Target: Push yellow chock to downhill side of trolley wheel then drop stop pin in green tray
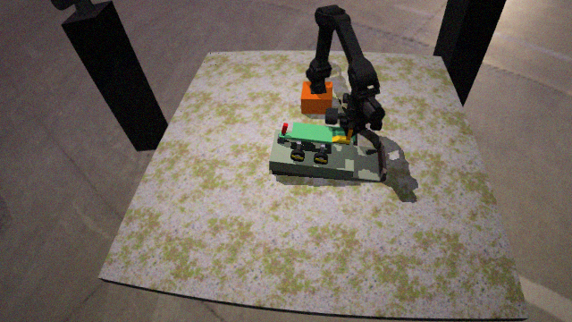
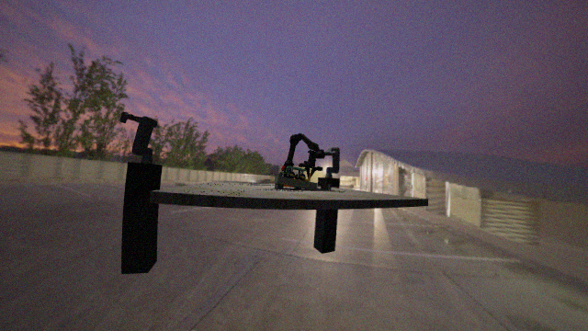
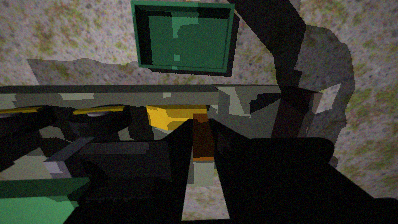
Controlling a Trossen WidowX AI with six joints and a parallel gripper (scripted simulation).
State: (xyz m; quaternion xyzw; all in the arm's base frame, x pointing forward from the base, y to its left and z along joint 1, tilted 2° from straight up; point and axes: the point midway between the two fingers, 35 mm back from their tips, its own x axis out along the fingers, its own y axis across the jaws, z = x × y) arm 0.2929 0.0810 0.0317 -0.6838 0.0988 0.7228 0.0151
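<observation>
The red-headed stop pin is 230 mm to the right of my gripper tip and 40 mm above it. Also, from my gripper tip: yellow chock (20 mm to the right); green tray (100 mm below, 80 mm behind, 10 mm to the right); grey ramp (130 mm to the right, 40 mm below, 30 mm ahead).
</observation>
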